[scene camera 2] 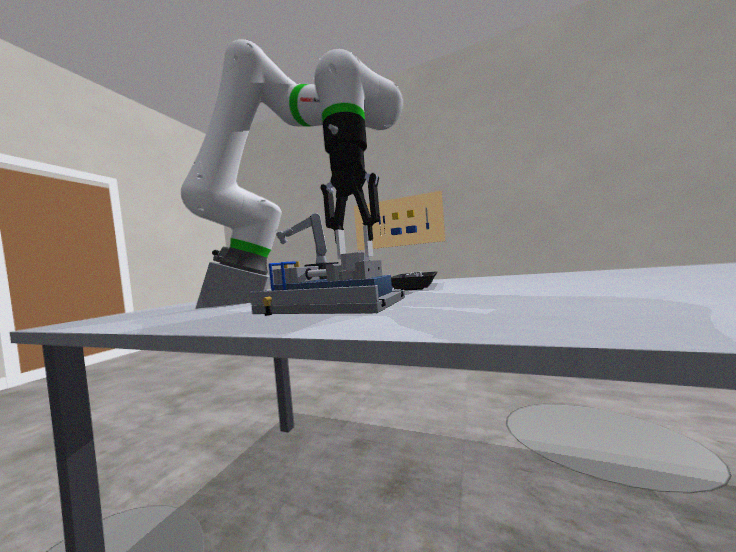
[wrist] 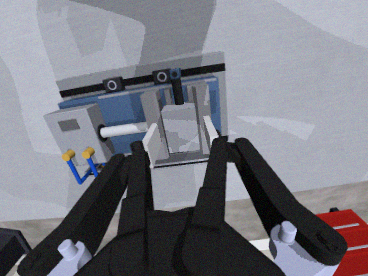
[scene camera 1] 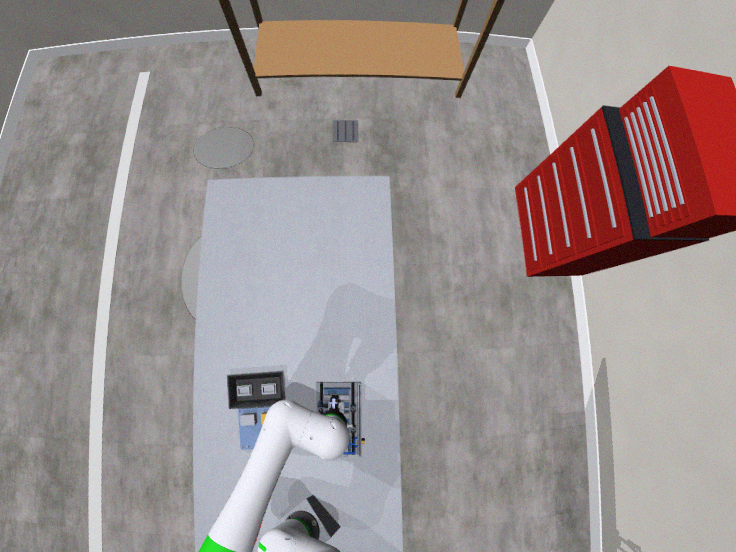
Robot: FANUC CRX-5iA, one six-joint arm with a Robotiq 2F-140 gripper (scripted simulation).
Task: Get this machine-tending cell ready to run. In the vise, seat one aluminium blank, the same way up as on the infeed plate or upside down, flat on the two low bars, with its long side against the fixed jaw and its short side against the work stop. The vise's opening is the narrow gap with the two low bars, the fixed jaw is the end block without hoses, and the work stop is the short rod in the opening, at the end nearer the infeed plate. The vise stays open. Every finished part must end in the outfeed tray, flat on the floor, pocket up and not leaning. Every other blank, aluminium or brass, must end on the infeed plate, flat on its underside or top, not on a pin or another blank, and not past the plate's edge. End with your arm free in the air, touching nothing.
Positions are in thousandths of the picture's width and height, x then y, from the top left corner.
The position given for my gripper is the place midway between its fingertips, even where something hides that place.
Observation:
I see my gripper (scene camera 2: 483, 466) and a hose-end block (wrist: 243, 426).
My gripper shows as well in the wrist view (wrist: 493, 466).

